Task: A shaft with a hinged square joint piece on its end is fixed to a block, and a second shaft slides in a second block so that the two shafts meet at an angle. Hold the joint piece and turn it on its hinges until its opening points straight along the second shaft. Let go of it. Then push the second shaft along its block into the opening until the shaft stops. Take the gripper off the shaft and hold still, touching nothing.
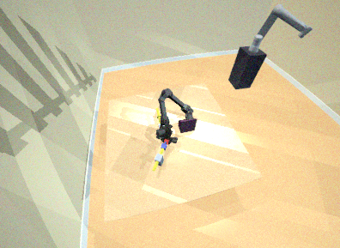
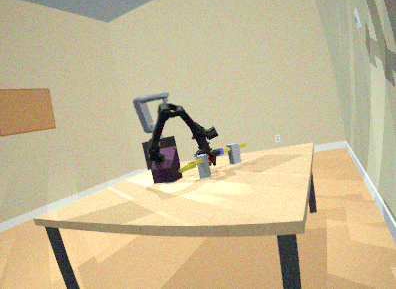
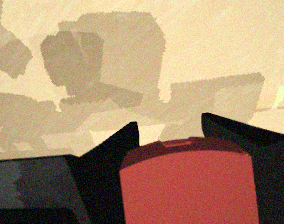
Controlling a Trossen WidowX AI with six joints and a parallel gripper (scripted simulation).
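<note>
The red joint piece is 50 mm above my gripper tip.
</note>
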